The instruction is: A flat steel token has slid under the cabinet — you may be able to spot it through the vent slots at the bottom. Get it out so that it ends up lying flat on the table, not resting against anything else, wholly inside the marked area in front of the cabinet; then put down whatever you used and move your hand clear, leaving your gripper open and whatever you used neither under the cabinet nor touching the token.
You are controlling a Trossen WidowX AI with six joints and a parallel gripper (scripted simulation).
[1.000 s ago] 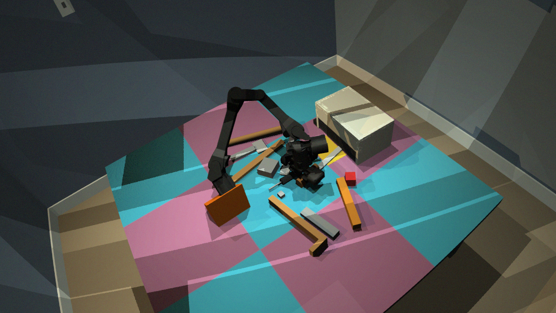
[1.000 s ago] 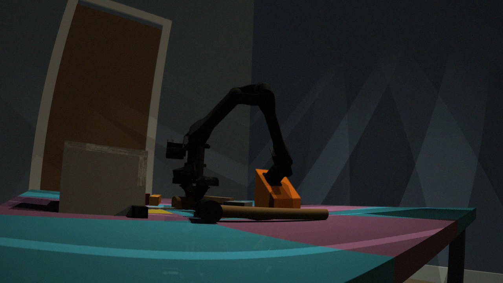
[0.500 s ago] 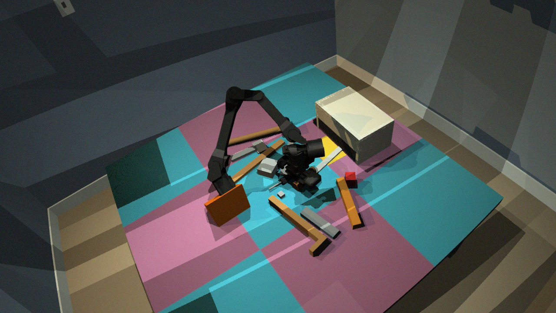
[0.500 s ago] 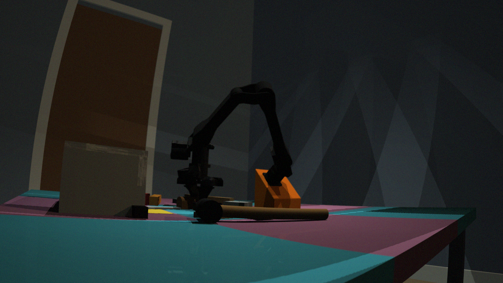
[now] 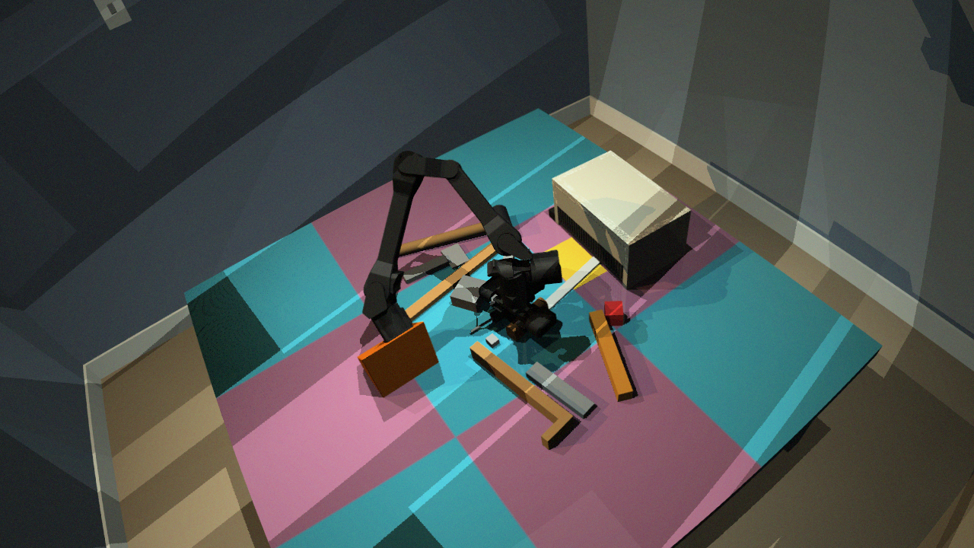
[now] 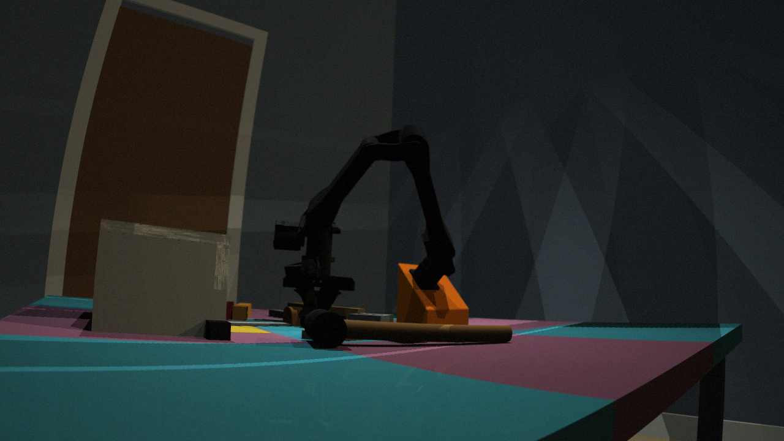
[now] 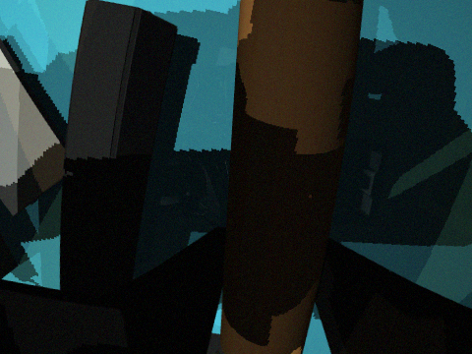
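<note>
The small grey cube is 7 cm behind my gripper tip and 2 cm to the left of it. Round my gripper tip: grey bar (18 cm to the right, 4 cm behind); then screwdriver (6 cm to the left, 2 cm behind); then grey block (16 cm to the left, 3 cm behind, 1 cm above).
</note>
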